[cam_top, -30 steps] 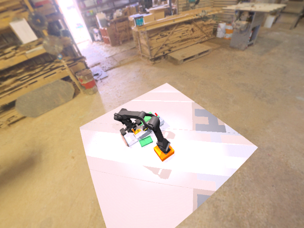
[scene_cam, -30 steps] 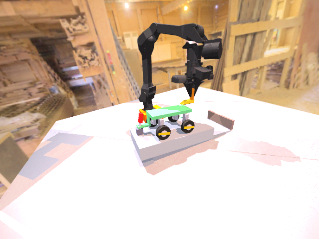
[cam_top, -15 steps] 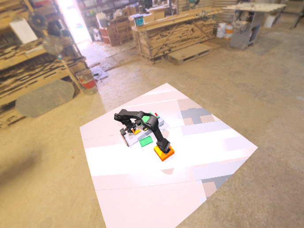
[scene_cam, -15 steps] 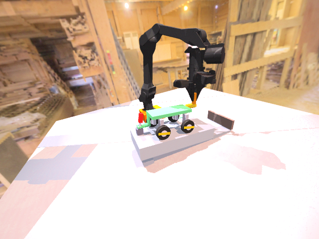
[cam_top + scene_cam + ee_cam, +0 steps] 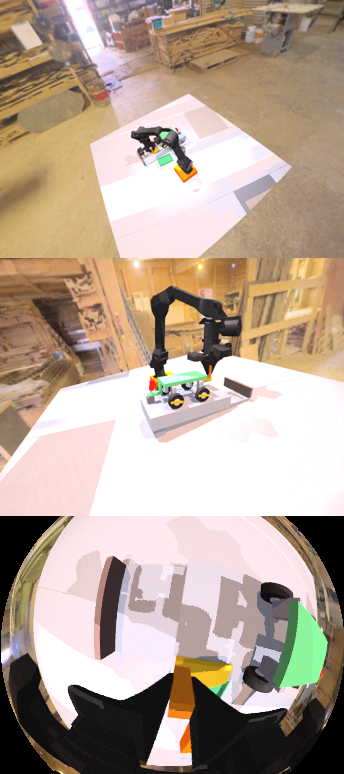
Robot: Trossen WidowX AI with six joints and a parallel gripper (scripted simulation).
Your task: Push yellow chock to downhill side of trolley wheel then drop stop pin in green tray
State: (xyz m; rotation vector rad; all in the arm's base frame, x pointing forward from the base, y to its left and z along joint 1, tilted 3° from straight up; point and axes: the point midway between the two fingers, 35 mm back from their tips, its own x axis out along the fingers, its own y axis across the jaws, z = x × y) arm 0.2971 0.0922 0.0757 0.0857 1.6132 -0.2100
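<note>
Right now my gripper tip is 270 mm to the left of the red-headed stop pin, 30 mm below it and 20 mm past it. The rest, counted from my gripper tip: brown end wall: 100 mm to the left, 80 mm below, 70 mm ahead; then green tray: 110 mm below, 80 mm behind, 40 mm to the right; then yellow chock: 20 mm to the right, 10 mm below, 10 mm behind.
</note>
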